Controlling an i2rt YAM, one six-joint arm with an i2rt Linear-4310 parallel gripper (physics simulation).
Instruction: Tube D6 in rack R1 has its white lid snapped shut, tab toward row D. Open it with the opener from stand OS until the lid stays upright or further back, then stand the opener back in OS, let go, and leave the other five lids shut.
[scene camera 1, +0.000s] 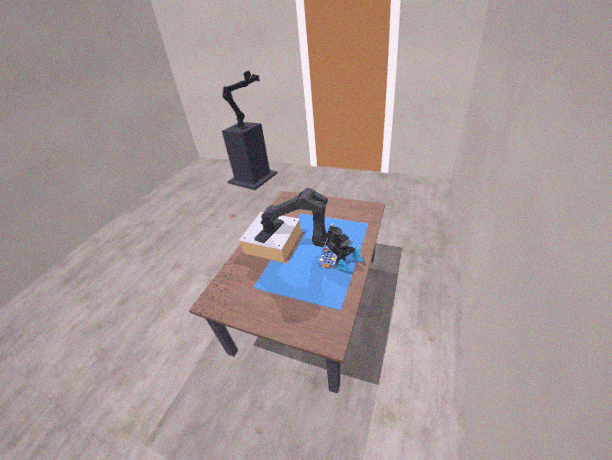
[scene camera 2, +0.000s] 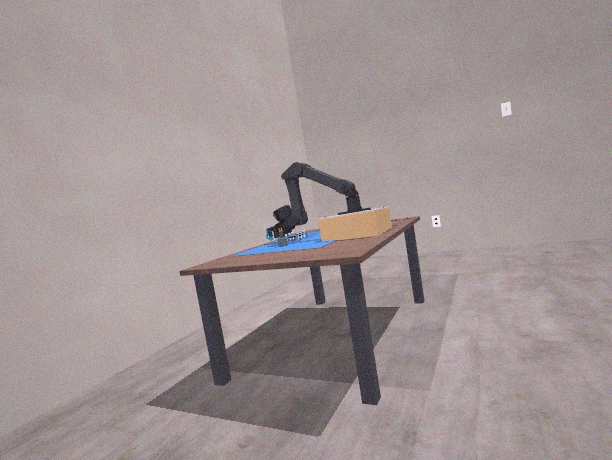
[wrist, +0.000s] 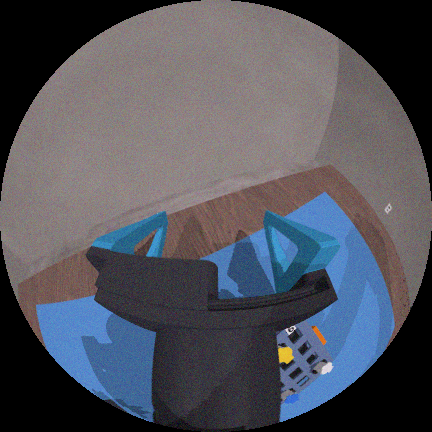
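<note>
There's a blue mat (wrist: 348, 325) here, and then there's my gripper (wrist: 215, 215), which is open and holding nothing.
</note>
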